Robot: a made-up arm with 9 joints.
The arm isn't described. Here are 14 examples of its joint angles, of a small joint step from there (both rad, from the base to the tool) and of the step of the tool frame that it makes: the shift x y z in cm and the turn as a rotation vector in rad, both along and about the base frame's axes.
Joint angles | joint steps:
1: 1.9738 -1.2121 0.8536 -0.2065 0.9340 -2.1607 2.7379 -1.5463 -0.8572 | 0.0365 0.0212 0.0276 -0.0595 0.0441 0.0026 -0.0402 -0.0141 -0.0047
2: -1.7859 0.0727 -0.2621 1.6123 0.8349 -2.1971 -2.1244 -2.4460 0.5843 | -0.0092 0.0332 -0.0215 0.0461 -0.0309 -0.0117 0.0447 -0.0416 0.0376
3: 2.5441 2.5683 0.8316 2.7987 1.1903 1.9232 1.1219 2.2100 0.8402 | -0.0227 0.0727 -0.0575 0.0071 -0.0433 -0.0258 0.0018 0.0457 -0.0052
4: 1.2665 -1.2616 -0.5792 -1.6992 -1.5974 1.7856 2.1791 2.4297 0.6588 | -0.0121 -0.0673 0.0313 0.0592 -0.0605 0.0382 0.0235 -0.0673 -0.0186
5: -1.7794 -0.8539 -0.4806 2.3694 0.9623 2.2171 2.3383 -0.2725 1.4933 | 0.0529 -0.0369 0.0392 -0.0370 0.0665 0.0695 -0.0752 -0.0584 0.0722
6: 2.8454 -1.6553 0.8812 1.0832 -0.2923 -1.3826 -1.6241 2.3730 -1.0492 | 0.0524 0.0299 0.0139 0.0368 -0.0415 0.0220 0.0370 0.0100 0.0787
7: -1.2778 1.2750 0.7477 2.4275 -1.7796 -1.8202 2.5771 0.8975 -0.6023 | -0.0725 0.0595 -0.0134 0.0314 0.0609 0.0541 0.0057 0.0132 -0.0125
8: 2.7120 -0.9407 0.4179 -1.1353 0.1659 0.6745 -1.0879 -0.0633 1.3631 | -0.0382 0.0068 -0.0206 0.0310 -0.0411 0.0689 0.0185 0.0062 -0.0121
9: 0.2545 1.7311 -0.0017 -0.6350 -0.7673 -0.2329 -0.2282 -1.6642 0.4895 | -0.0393 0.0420 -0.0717 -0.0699 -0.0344 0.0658 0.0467 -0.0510 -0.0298
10: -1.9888 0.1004 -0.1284 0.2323 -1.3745 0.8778 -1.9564 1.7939 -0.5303 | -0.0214 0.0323 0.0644 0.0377 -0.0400 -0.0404 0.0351 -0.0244 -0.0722
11: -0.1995 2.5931 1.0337 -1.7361 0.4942 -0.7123 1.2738 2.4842 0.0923 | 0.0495 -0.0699 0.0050 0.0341 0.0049 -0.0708 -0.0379 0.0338 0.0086
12: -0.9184 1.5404 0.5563 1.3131 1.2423 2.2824 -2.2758 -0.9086 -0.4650 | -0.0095 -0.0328 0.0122 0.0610 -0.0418 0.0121 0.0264 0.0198 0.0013
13: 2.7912 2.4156 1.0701 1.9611 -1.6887 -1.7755 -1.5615 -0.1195 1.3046 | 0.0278 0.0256 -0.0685 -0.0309 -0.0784 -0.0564 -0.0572 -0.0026 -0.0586
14: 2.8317 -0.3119 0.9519 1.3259 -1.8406 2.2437 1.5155 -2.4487 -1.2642 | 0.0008 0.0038 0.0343 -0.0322 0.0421 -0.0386 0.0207 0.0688 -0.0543
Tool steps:
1: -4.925 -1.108 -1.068 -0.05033 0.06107 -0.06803
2: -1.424 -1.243 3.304 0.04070 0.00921 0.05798
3: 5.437 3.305 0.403 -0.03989 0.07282 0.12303
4: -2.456 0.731 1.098 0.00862 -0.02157 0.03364
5: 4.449 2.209 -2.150 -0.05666 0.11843 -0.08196
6: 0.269 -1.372 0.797 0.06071 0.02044 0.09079
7: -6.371 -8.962 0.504 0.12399 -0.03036 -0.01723
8: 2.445 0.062 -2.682 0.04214 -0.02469 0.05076
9: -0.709 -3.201 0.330 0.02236 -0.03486 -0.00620
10: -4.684 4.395 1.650 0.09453 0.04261 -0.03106
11: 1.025 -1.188 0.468 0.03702 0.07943 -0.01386
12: -0.474 -0.738 0.364 0.02468 -0.02018 -0.03289
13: 0.812 2.022 -1.893 0.13364 0.01554 -0.01070
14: -2.918 0.174 0.122 -0.02846 0.11071 -0.04791
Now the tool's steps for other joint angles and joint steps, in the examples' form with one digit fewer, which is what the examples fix.
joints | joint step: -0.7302 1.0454 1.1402 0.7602 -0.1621 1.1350 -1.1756 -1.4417 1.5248 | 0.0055 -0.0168 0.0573 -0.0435 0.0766 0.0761 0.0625 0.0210 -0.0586
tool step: -2.41 -2.31 2.03 -0.0851 -0.0590 0.0068
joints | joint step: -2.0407 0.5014 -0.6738 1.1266 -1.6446 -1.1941 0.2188 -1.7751 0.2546 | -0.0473 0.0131 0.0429 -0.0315 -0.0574 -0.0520 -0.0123 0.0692 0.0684
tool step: -0.77 0.33 -3.54 -0.0367 -0.0624 0.0142
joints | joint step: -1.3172 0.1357 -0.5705 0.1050 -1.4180 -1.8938 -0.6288 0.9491 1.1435 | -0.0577 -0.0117 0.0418 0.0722 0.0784 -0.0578 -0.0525 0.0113 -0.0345
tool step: -1.92 2.74 0.35 0.0106 -0.1602 -0.0155
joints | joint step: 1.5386 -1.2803 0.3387 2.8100 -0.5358 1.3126 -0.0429 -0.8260 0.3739 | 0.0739 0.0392 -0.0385 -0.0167 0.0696 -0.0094 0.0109 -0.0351 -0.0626
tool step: 1.23 1.25 -1.40 0.0139 0.1056 -0.0176
